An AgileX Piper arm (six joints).
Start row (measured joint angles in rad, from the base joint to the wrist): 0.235, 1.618, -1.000, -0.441, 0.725, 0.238
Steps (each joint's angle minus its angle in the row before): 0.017, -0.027, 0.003, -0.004, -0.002, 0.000; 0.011, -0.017, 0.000, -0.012, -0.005, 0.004; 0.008, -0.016, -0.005, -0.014, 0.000, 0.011; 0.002, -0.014, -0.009, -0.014, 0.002, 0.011; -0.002, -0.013, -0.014, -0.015, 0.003, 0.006; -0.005, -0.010, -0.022, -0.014, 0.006, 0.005; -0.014, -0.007, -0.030, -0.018, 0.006, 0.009; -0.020, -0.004, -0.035, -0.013, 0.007, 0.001; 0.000, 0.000, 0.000, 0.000, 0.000, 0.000; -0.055, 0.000, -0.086, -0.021, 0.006, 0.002
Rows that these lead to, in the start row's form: 0.252, 1.591, -0.997, -0.445, 0.723, 0.238; 0.263, 1.574, -0.997, -0.457, 0.718, 0.242; 0.271, 1.558, -1.002, -0.471, 0.718, 0.253; 0.273, 1.544, -1.011, -0.485, 0.720, 0.264; 0.271, 1.531, -1.025, -0.500, 0.723, 0.270; 0.266, 1.521, -1.047, -0.514, 0.729, 0.275; 0.252, 1.514, -1.077, -0.532, 0.735, 0.284; 0.232, 1.510, -1.112, -0.545, 0.742, 0.285; 0.232, 1.510, -1.112, -0.545, 0.742, 0.285; 0.177, 1.510, -1.198, -0.566, 0.748, 0.287
